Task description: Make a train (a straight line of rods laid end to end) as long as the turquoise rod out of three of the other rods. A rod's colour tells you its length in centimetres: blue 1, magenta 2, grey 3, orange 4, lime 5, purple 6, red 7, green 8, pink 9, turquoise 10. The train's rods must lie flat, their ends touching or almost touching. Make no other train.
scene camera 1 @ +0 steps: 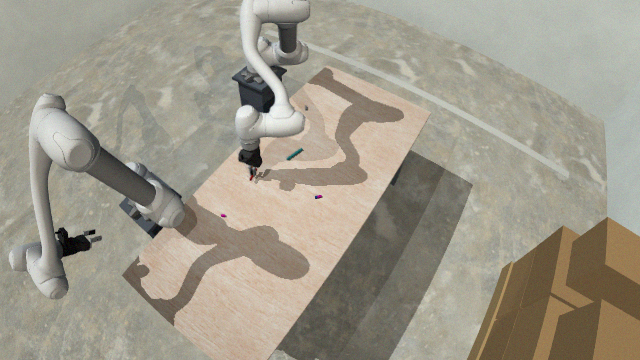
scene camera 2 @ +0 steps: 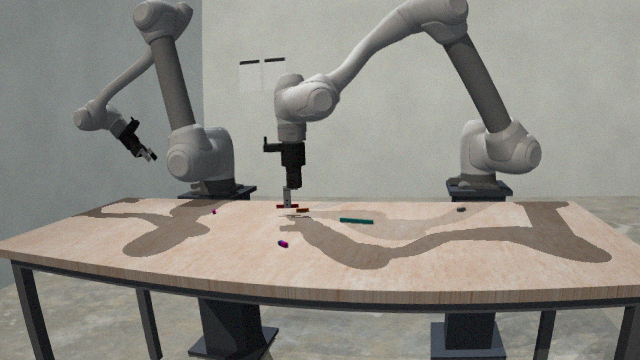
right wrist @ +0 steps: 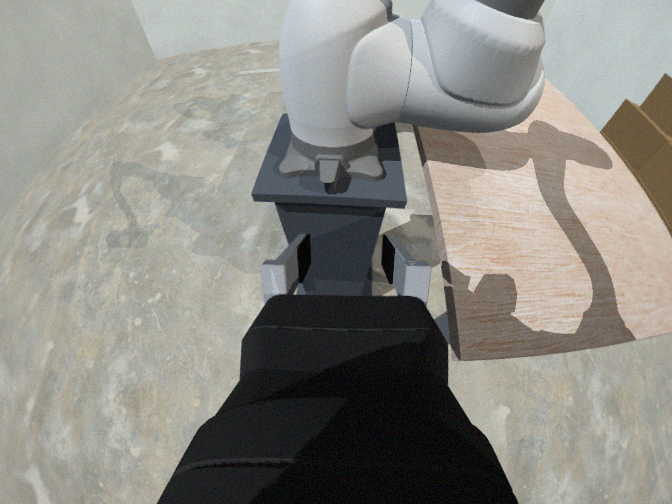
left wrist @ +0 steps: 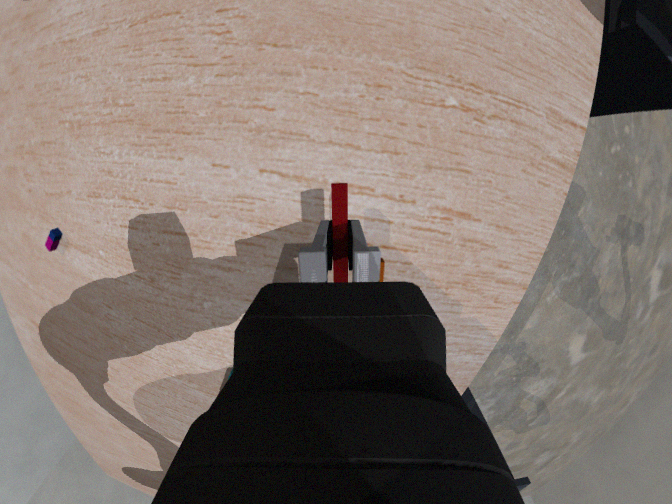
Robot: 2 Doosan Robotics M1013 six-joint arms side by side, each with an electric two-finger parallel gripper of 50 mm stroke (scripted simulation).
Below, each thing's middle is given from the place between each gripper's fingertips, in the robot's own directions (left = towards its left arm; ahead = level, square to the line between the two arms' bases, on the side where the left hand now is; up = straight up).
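So you can picture it, the red rod (left wrist: 339, 190) is 2 cm below my left hand (scene camera 2: 287, 206).
As for my right gripper, it's 700 mm to the right of the red rod, and it's also 440 mm short of the rod and 130 mm above it.
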